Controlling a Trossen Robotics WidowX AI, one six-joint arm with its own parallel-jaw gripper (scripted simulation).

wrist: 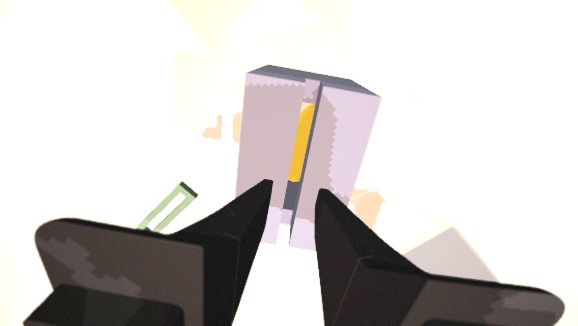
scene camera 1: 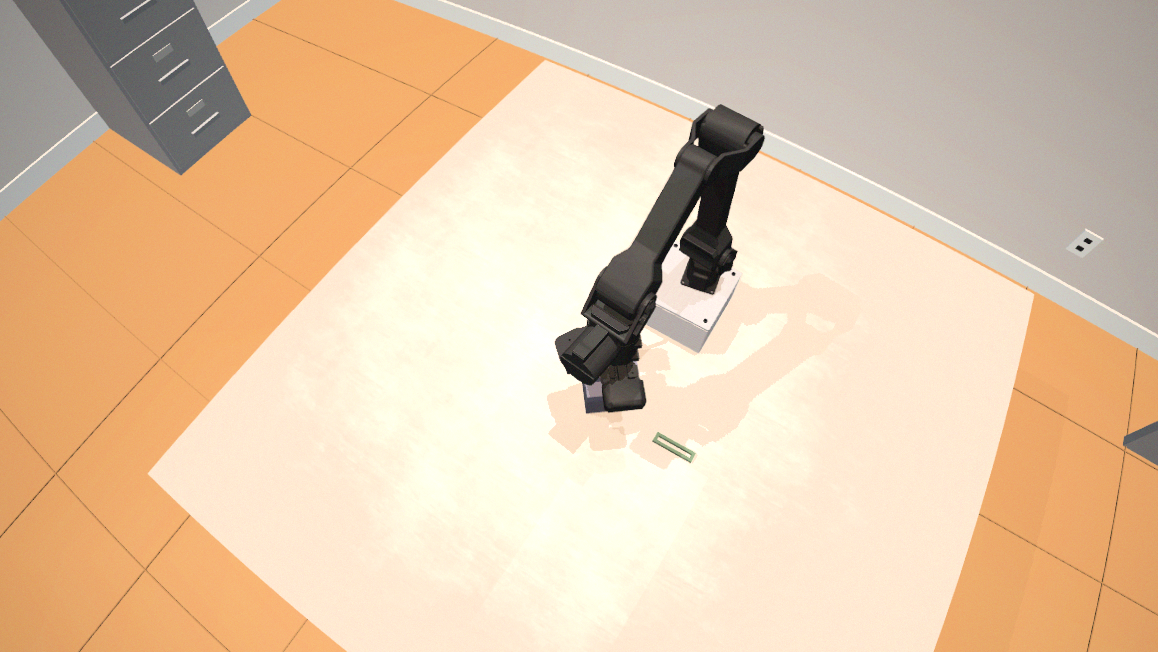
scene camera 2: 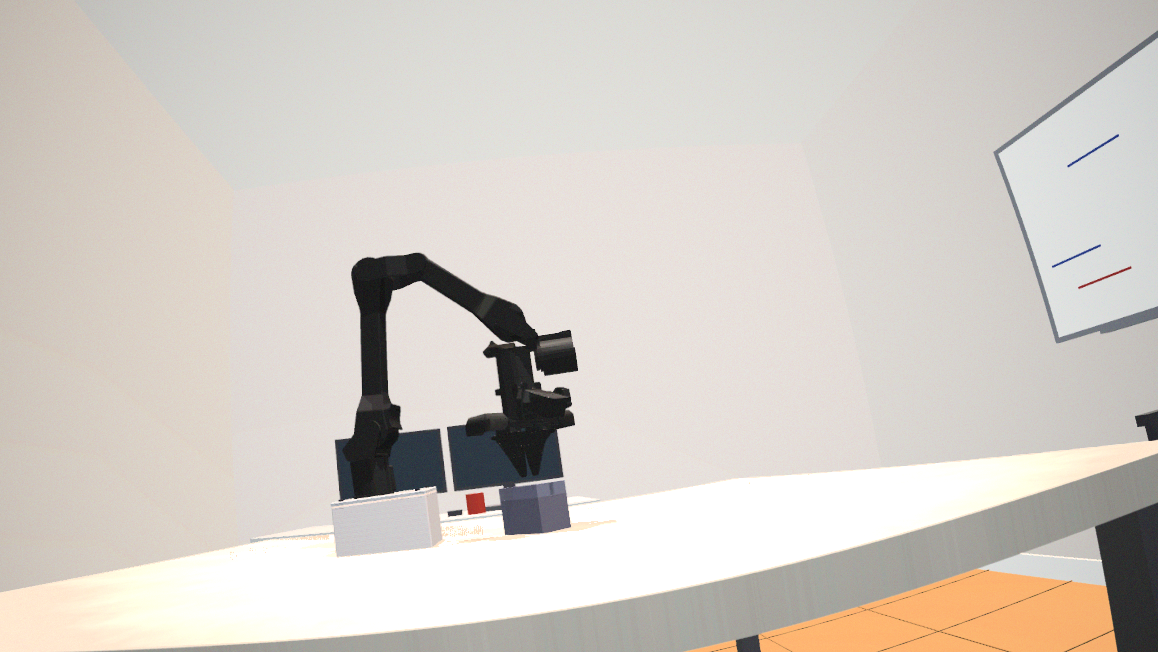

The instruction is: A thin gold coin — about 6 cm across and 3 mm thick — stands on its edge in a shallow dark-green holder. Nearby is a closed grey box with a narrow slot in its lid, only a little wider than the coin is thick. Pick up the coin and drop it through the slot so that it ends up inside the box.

gripper: wrist; scene camera 1; scene camera 2 529,476
gold coin: wrist 305,120; not seen in scene camera 1 (hidden by the gripper)
same spot on gripper: (wrist: pixel 92 266) = (scene camera 1: pixel 606 379)
